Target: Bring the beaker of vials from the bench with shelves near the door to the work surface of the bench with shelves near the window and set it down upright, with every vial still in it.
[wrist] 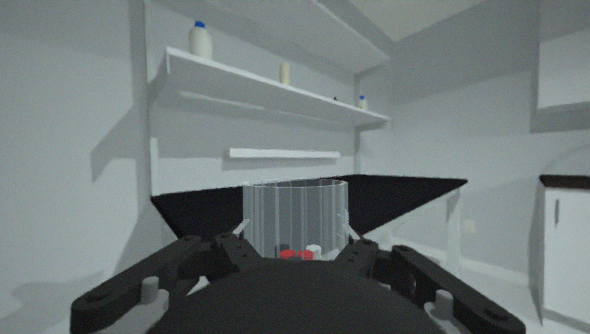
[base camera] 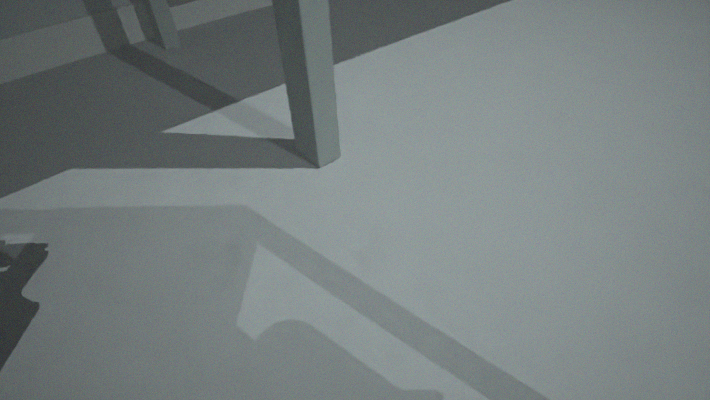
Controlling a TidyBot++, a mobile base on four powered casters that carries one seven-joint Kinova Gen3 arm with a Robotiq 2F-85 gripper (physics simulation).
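Observation:
The clear beaker (wrist: 295, 215) stands upright between my fingers in the wrist view, with its rim level. Inside it show the tops of several vials: two red caps (wrist: 287, 254) (wrist: 305, 255), a white one (wrist: 313, 249) and a dark one (wrist: 282, 248). Their lower parts are hidden behind the gripper body. My gripper (wrist: 295, 233) is shut on the beaker, one fingertip at each side. A bench with a black work surface (wrist: 410, 192) and shelves stands beyond the beaker. The frames do not tell whether this is the door or the window bench.
Above the bench, a shelf (wrist: 260, 85) bears a blue-capped bottle (wrist: 201, 42), a tan bottle (wrist: 284, 74) and a smaller blue-capped bottle (wrist: 362, 103). A white cabinet (wrist: 570, 250) with a dark top stands at the right. In the base camera view, a bench leg (base camera: 322, 100) stands on the floor.

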